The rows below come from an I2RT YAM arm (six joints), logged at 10 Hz.
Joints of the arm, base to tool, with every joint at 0 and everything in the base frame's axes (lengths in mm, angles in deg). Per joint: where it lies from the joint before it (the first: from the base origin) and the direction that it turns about. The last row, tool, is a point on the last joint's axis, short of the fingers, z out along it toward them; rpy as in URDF.
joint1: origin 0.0 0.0 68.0 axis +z
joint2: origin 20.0 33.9 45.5 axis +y
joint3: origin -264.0 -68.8 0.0 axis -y
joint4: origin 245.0 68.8 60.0 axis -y
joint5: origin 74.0 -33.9 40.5 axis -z
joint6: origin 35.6 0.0 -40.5 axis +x
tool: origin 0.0 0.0 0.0 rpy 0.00 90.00 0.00
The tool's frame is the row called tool.
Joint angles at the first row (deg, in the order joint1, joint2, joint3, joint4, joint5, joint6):
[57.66 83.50 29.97 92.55 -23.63 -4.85]
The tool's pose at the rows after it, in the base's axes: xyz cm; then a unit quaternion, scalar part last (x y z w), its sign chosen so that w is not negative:
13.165 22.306 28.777 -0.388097 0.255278 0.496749 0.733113
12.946 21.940 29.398 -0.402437 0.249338 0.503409 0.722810
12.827 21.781 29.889 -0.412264 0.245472 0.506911 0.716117
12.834 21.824 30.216 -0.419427 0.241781 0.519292 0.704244
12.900 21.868 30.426 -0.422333 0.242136 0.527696 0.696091
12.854 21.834 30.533 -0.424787 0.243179 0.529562 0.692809
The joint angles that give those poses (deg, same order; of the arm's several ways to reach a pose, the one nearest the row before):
[55.73 80.95 29.45 91.67 -28.20 -0.80]
[55.37 78.58 29.62 88.86 -30.67 -0.26]
[55.20 77.08 30.06 86.66 -32.25 -0.09]
[55.02 76.82 30.76 85.96 -34.09 1.48]
[54.84 76.73 31.29 85.43 -35.07 2.72]
[54.84 76.29 31.38 84.64 -35.42 2.90]

